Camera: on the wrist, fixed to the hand. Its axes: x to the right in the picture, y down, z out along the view.
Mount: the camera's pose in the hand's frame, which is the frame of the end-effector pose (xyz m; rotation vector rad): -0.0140 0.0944 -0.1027 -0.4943 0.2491 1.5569
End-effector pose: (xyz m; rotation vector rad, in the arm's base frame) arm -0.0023 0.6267 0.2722 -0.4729 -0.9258 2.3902
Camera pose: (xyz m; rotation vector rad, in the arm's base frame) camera 0.0264 0.6121 0.1358 1.2754 0.6877 -1.7128
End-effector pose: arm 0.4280 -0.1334 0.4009 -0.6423 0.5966 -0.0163
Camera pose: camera 0.3465 -0.1119 0.2889 -0.5012 1.2314 1.5619
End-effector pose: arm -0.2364 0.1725 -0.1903 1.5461 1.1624 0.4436
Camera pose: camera -0.2818 0.2225 -0.0674 1.6760 -0.2620 1.7939
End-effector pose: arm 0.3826 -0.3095 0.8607 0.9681 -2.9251 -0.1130
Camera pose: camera 0.3459 -0.2308 0.9708 -1.2359 -2.3485 -0.4936
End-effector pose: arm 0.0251 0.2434 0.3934 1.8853 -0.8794 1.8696
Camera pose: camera -0.1131 0.2405 0.3702 -0.3563 2.2743 -1.6304
